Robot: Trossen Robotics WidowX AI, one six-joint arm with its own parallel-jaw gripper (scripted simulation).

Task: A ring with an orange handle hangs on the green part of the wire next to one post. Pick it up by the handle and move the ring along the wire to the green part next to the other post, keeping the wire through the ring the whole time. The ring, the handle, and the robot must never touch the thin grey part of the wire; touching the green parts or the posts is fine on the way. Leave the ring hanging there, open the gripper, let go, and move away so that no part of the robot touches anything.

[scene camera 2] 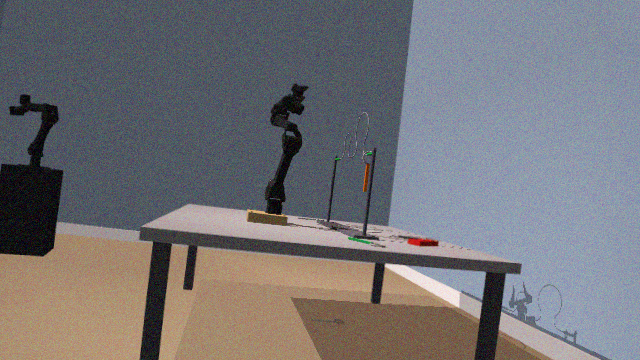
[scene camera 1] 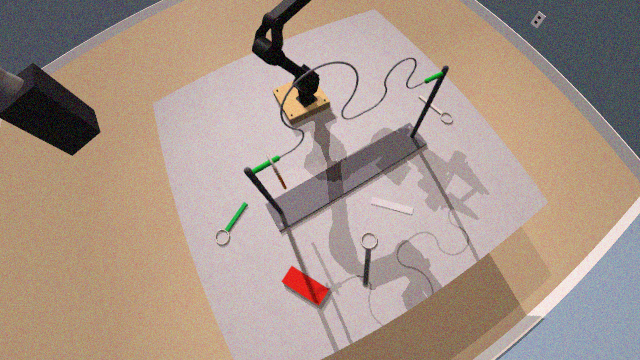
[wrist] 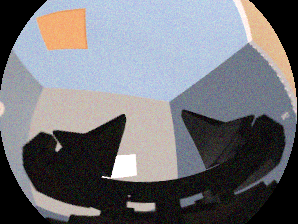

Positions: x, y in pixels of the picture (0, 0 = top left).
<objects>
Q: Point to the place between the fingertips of my gripper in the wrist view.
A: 153, 115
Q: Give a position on a red block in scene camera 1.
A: At 304, 285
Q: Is my gripper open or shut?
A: Open.
</objects>
